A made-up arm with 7 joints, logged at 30 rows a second.
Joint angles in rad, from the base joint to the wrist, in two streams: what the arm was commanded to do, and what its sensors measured. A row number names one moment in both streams.
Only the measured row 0 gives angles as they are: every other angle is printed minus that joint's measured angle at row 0.
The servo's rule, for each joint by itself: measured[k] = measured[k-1] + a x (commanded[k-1-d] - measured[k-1]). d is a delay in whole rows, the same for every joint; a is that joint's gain. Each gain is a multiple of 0.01, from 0.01 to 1. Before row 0 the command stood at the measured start. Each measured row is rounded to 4 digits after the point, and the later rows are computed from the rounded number. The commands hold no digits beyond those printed.
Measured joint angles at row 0: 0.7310 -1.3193 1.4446 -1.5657 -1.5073 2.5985 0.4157
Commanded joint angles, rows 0 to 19: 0.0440 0.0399 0.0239 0.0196 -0.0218 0.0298 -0.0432; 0.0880 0.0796 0.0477 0.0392 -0.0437 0.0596 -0.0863; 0.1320 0.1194 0.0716 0.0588 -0.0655 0.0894 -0.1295; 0.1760 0.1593 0.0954 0.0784 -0.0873 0.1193 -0.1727; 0.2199 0.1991 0.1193 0.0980 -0.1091 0.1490 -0.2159; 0.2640 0.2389 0.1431 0.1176 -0.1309 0.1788 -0.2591; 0.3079 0.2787 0.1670 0.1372 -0.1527 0.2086 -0.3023; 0.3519 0.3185 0.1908 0.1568 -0.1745 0.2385 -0.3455; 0.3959 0.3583 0.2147 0.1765 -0.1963 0.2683 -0.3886; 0.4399 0.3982 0.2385 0.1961 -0.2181 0.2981 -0.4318; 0.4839 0.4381 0.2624 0.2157 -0.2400 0.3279 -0.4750; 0.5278 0.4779 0.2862 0.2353 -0.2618 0.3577 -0.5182; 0.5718 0.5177 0.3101 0.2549 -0.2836 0.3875 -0.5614; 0.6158 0.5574 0.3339 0.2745 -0.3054 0.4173 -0.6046; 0.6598 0.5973 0.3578 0.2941 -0.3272 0.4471 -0.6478; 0.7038 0.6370 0.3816 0.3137 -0.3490 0.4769 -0.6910; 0.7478 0.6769 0.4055 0.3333 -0.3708 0.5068 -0.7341; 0.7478 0.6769 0.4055 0.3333 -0.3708 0.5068 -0.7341; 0.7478 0.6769 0.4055 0.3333 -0.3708 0.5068 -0.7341; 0.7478 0.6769 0.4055 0.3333 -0.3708 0.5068 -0.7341
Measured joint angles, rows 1 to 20: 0.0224 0.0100 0.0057 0.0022 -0.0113 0.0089 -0.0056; 0.0559 0.0274 0.0158 0.0063 -0.0281 0.0241 -0.0161; 0.0947 0.0504 0.0292 0.0121 -0.0475 0.0437 -0.0308; 0.1362 0.0776 0.0451 0.0194 -0.0682 0.0664 -0.0492; 0.1789 0.1080 0.0629 0.0280 -0.0895 0.0912 -0.0709; 0.2223 0.1407 0.0821 0.0379 -0.1110 0.1175 -0.0954; 0.2660 0.1752 0.1025 0.0488 -0.1327 0.1448 -0.1223; 0.3098 0.2110 0.1237 0.0607 -0.1544 0.1729 -0.1513; 0.3537 0.2478 0.1455 0.0734 -0.1762 0.2015 -0.1821; 0.3977 0.2854 0.1678 0.0869 -0.1980 0.2305 -0.2146; 0.4417 0.3236 0.1905 0.1011 -0.2198 0.2597 -0.2485; 0.4856 0.3622 0.2135 0.1159 -0.2416 0.2891 -0.2836; 0.5296 0.4011 0.2367 0.1312 -0.2634 0.3186 -0.3197; 0.5736 0.4402 0.2600 0.1470 -0.2852 0.3482 -0.3567; 0.6176 0.4795 0.2835 0.1632 -0.3070 0.3779 -0.3945; 0.6616 0.5189 0.3070 0.1798 -0.3288 0.4076 -0.4330; 0.7056 0.5584 0.3306 0.1967 -0.3506 0.4374 -0.4721; 0.7271 0.5880 0.3486 0.2117 -0.3611 0.4582 -0.5062; 0.7377 0.6102 0.3623 0.2251 -0.3661 0.4728 -0.5358; 0.7429 0.6269 0.3727 0.2370 -0.3685 0.4830 -0.5616
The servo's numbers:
d 0
a 0.51 0.25 0.24 0.11 0.52 0.30 0.13

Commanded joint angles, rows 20 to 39: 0.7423 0.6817 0.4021 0.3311 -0.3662 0.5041 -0.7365; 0.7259 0.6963 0.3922 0.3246 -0.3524 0.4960 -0.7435; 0.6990 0.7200 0.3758 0.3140 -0.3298 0.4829 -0.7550; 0.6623 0.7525 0.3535 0.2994 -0.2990 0.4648 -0.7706; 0.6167 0.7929 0.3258 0.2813 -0.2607 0.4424 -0.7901; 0.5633 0.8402 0.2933 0.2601 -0.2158 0.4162 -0.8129; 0.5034 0.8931 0.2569 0.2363 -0.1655 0.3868 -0.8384; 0.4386 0.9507 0.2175 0.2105 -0.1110 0.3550 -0.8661; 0.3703 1.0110 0.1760 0.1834 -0.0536 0.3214 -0.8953; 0.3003 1.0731 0.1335 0.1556 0.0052 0.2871 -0.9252; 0.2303 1.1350 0.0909 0.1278 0.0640 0.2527 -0.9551; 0.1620 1.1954 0.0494 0.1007 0.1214 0.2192 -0.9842; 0.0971 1.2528 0.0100 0.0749 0.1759 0.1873 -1.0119; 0.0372 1.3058 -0.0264 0.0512 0.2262 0.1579 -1.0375; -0.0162 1.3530 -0.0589 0.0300 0.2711 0.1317 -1.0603; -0.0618 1.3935 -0.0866 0.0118 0.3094 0.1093 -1.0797; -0.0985 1.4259 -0.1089 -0.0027 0.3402 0.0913 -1.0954; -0.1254 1.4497 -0.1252 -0.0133 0.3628 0.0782 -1.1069; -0.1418 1.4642 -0.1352 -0.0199 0.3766 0.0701 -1.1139; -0.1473 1.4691 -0.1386 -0.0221 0.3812 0.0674 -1.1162
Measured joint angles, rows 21 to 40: 0.7426 0.6406 0.3798 0.2474 -0.3673 0.4893 -0.5843; 0.7341 0.6545 0.3828 0.2559 -0.3596 0.4913 -0.6050; 0.7162 0.6709 0.3811 0.2623 -0.3441 0.4888 -0.6245; 0.6887 0.6913 0.3745 0.2664 -0.3206 0.4816 -0.6435; 0.6520 0.7167 0.3628 0.2680 -0.2895 0.4698 -0.6626; 0.6068 0.7476 0.3461 0.2671 -0.2512 0.4537 -0.6821; 0.5541 0.7840 0.3247 0.2637 -0.2066 0.4336 -0.7024; 0.4952 0.8257 0.2990 0.2578 -0.1569 0.4100 -0.7237; 0.4315 0.8720 0.2695 0.2496 -0.1032 0.3834 -0.7460; 0.3646 0.9223 0.2369 0.2393 -0.0468 0.3545 -0.7693; 0.2961 0.9755 0.2019 0.2270 0.0108 0.3240 -0.7935; 0.2277 1.0305 0.1653 0.2131 0.0683 0.2926 -0.8183; 0.1611 1.0861 0.1280 0.1979 0.1243 0.2610 -0.8435; 0.0979 1.1410 0.0909 0.1818 0.1773 0.2301 -0.8687; 0.0397 1.1940 0.0549 0.1651 0.2261 0.2006 -0.8936; -0.0121 1.2439 0.0209 0.1482 0.2694 0.1732 -0.9178; -0.0562 1.2894 -0.0103 0.1316 0.3062 0.1486 -0.9409; -0.0915 1.3295 -0.0379 0.1157 0.3356 0.1275 -0.9625; -0.1172 1.3632 -0.0613 0.1008 0.3569 0.1103 -0.9822; -0.1326 1.3897 -0.0799 0.0873 0.3695 0.0974 -0.9996
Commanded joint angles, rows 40 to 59: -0.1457 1.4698 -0.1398 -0.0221 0.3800 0.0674 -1.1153; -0.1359 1.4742 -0.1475 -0.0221 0.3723 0.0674 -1.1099; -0.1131 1.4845 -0.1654 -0.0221 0.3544 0.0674 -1.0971; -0.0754 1.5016 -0.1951 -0.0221 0.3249 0.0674 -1.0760; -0.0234 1.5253 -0.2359 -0.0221 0.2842 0.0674 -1.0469; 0.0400 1.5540 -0.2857 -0.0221 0.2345 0.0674 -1.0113; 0.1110 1.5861 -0.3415 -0.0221 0.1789 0.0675 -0.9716; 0.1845 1.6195 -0.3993 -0.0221 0.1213 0.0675 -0.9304; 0.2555 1.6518 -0.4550 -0.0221 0.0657 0.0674 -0.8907; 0.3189 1.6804 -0.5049 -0.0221 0.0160 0.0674 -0.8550; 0.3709 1.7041 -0.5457 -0.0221 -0.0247 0.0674 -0.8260; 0.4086 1.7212 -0.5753 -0.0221 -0.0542 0.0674 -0.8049; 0.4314 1.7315 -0.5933 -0.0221 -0.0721 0.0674 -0.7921; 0.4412 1.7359 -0.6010 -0.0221 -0.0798 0.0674 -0.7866; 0.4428 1.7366 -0.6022 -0.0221 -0.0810 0.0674 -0.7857; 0.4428 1.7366 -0.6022 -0.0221 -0.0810 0.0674 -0.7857; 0.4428 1.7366 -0.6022 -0.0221 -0.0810 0.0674 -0.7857; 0.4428 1.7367 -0.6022 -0.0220 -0.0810 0.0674 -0.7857; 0.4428 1.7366 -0.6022 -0.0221 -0.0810 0.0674 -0.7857; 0.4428 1.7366 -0.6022 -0.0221 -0.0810 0.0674 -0.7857
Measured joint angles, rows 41 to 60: -0.1393 1.4097 -0.0943 0.0753 0.3750 0.0884 -1.0146; -0.1376 1.4258 -0.1071 0.0646 0.3736 0.0821 -1.0270; -0.1251 1.4405 -0.1211 0.0551 0.3636 0.0777 -1.0361; -0.0998 1.4558 -0.1389 0.0466 0.3435 0.0746 -1.0413; -0.0608 1.4732 -0.1622 0.0390 0.3127 0.0724 -1.0420; -0.0094 1.4934 -0.1918 0.0323 0.2720 0.0709 -1.0380; 0.0520 1.5166 -0.2277 0.0263 0.2236 0.0699 -1.0294; 0.1196 1.5423 -0.2689 0.0210 0.1704 0.0692 -1.0165; 0.1889 1.5697 -0.3136 0.0163 0.1160 0.0687 -1.0001; 0.2552 1.5974 -0.3595 0.0121 0.0640 0.0683 -0.9812; 0.3142 1.6241 -0.4042 0.0083 0.0179 0.0680 -0.9610; 0.3623 1.6484 -0.4453 0.0050 -0.0196 0.0678 -0.9407; 0.3975 1.6692 -0.4808 0.0020 -0.0469 0.0677 -0.9214; 0.4198 1.6859 -0.5096 -0.0007 -0.0640 0.0676 -0.9039; 0.4315 1.6986 -0.5318 -0.0031 -0.0728 0.0675 -0.8885; 0.4373 1.7081 -0.5487 -0.0052 -0.0771 0.0675 -0.8751; 0.4401 1.7152 -0.5615 -0.0071 -0.0791 0.0675 -0.8635; 0.4415 1.7206 -0.5713 -0.0087 -0.0801 0.0675 -0.8534; 0.4422 1.7246 -0.5787 -0.0102 -0.0806 0.0675 -0.8446; 0.4425 1.7276 -0.5843 -0.0115 -0.0808 0.0675 -0.8369
